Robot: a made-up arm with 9 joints. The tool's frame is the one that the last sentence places.
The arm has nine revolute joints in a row. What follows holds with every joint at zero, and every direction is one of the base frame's. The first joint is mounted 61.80 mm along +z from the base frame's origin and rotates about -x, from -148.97 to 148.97 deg. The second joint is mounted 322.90 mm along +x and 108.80 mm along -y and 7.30 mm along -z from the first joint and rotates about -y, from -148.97 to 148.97 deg. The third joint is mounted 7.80 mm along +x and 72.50 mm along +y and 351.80 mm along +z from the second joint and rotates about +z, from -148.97 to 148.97 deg. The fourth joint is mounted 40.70 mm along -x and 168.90 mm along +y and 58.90 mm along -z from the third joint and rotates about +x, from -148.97 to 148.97 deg. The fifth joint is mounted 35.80 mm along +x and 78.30 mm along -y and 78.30 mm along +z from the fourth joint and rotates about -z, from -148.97 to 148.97 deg. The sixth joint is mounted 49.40 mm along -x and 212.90 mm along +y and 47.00 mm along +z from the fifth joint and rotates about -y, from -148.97 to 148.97 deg. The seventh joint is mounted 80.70 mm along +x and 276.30 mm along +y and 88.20 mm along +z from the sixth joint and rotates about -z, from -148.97 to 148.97 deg. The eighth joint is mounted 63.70 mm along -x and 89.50 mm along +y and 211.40 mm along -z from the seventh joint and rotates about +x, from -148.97 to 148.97 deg. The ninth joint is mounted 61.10 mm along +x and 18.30 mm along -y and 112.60 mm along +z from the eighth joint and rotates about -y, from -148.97 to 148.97 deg. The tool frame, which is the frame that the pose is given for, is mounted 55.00 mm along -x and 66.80 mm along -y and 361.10 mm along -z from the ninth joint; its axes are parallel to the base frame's.
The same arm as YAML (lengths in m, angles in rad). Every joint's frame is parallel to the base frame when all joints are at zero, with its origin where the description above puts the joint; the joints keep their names.
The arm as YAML. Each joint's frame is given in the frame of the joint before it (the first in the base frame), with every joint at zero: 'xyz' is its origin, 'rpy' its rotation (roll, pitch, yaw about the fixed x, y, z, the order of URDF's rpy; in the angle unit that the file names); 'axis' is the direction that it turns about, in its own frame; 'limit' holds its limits. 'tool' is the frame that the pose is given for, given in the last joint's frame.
units:
  length: m
  angle: rad
joints:
  - name: joint 1
    type: revolute
    origin:
      xyz: [0.0, 0.0, 0.0618]
      rpy: [0.0, 0.0, 0.0]
    axis: "-x"
    limit:
      lower: -2.6
      upper: 2.6
  - name: joint 2
    type: revolute
    origin:
      xyz: [0.3229, -0.1088, -0.0073]
      rpy: [0.0, 0.0, 0.0]
    axis: "-y"
    limit:
      lower: -2.6
      upper: 2.6
  - name: joint 3
    type: revolute
    origin:
      xyz: [0.0078, 0.0725, 0.3518]
      rpy: [0.0, 0.0, 0.0]
    axis: "+z"
    limit:
      lower: -2.6
      upper: 2.6
  - name: joint 4
    type: revolute
    origin:
      xyz: [-0.0407, 0.1689, -0.0589]
      rpy: [0.0, 0.0, 0.0]
    axis: "+x"
    limit:
      lower: -2.6
      upper: 2.6
  - name: joint 5
    type: revolute
    origin:
      xyz: [0.0358, -0.0783, 0.0783]
      rpy: [0.0, 0.0, 0.0]
    axis: "-z"
    limit:
      lower: -2.6
      upper: 2.6
  - name: joint 6
    type: revolute
    origin:
      xyz: [-0.0494, 0.2129, 0.047]
      rpy: [0.0, 0.0, 0.0]
    axis: "-y"
    limit:
      lower: -2.6
      upper: 2.6
  - name: joint 7
    type: revolute
    origin:
      xyz: [0.0807, 0.2763, 0.0882]
      rpy: [0.0, 0.0, 0.0]
    axis: "-z"
    limit:
      lower: -2.6
      upper: 2.6
  - name: joint 8
    type: revolute
    origin:
      xyz: [-0.0637, 0.0895, -0.2114]
      rpy: [0.0, 0.0, 0.0]
    axis: "+x"
    limit:
      lower: -2.6
      upper: 2.6
  - name: joint 9
    type: revolute
    origin:
      xyz: [0.0611, -0.0183, 0.1126]
      rpy: [0.0, 0.0, 0.0]
    axis: "-y"
    limit:
      lower: -2.6
      upper: 2.6
tool:
  origin:
    xyz: [-0.055, -0.0668, -0.3611]
    rpy: [0.0, 0.0, 0.0]

